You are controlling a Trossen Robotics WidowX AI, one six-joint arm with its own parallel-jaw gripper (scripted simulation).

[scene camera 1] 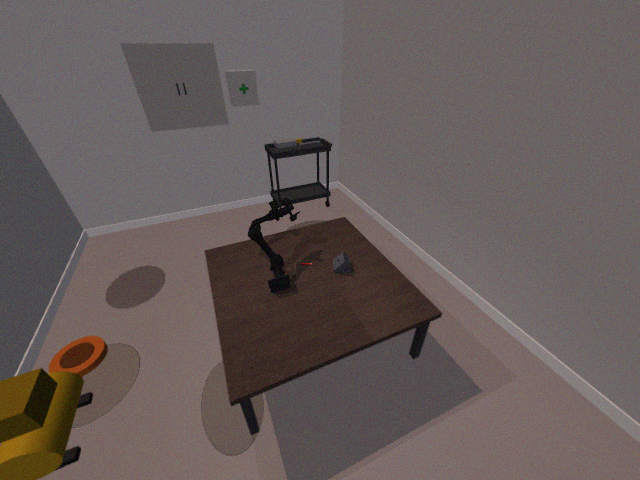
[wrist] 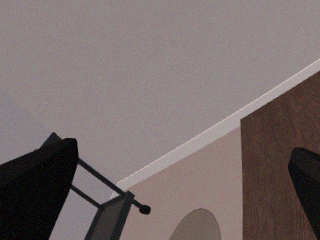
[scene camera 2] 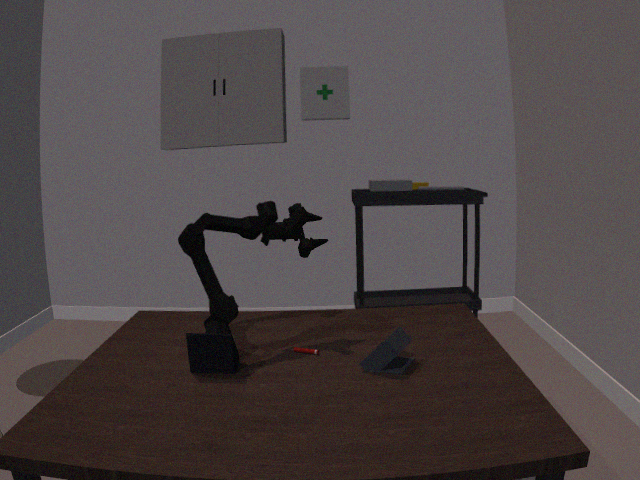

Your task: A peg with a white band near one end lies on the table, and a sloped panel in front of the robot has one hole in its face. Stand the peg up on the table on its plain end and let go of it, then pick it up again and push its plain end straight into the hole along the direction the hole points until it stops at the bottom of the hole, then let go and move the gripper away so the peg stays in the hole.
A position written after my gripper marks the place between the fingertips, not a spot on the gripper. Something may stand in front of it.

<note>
My gripper (scene camera 2: 324, 229) is open, holding nothing.
My gripper shows as well in the wrist view (wrist: 187, 154).
</note>
